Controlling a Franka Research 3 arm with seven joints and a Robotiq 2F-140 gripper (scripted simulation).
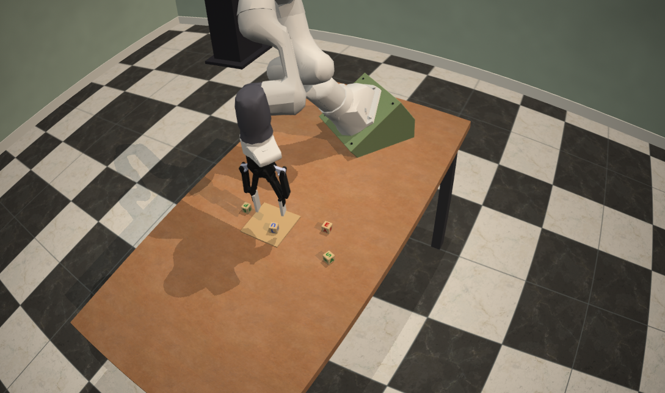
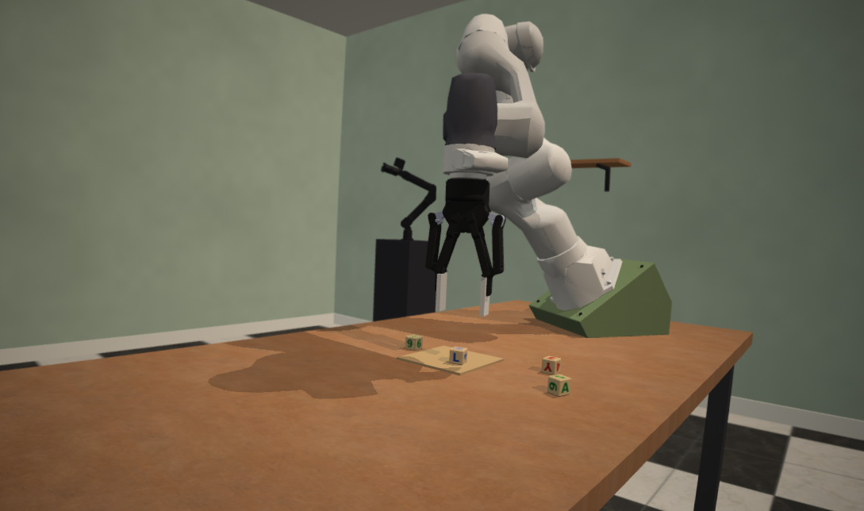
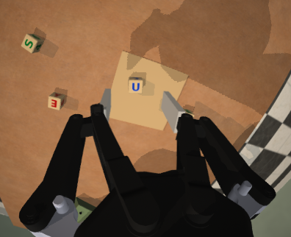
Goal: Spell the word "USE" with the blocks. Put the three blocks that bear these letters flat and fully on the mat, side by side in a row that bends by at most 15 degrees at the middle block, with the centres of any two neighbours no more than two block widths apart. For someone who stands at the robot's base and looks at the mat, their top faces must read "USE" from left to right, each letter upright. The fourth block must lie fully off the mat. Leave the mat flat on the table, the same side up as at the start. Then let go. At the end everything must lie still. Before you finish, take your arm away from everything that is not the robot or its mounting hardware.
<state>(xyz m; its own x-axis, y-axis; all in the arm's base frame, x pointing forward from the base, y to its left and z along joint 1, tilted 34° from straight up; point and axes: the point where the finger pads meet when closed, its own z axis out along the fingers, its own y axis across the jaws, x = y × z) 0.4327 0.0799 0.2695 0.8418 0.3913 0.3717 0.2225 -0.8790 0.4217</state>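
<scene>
My gripper is now 110 mm above the U block. From my hand the other things lie so: E block (80 mm behind, 140 mm to the left, 110 mm below); then mat (20 mm behind, 30 mm to the right, 120 mm below); then green P block (30 mm behind, 130 mm to the right, 110 mm below).
</scene>
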